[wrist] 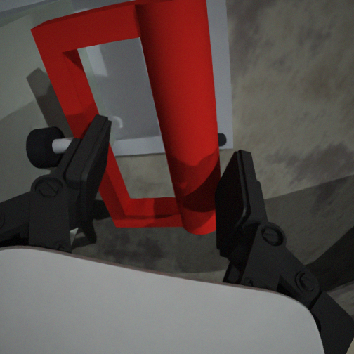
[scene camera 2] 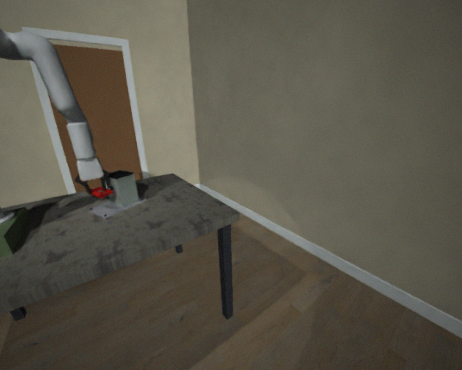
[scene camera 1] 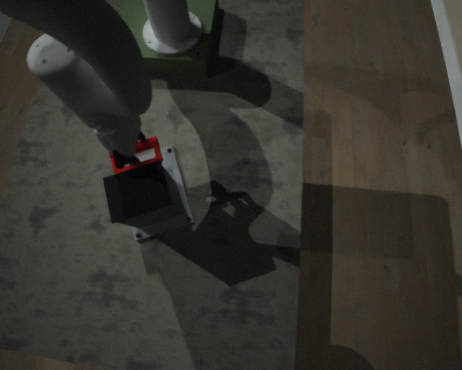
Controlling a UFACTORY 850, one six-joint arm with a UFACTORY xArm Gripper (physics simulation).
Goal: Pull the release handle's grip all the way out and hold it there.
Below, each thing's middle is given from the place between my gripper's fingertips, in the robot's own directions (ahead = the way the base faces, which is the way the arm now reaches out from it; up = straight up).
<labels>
I see the base plate (scene camera 1: 169, 162) 8 cm ahead of my hand, 3 cm to the left of it and 11 cm below it.
</labels>
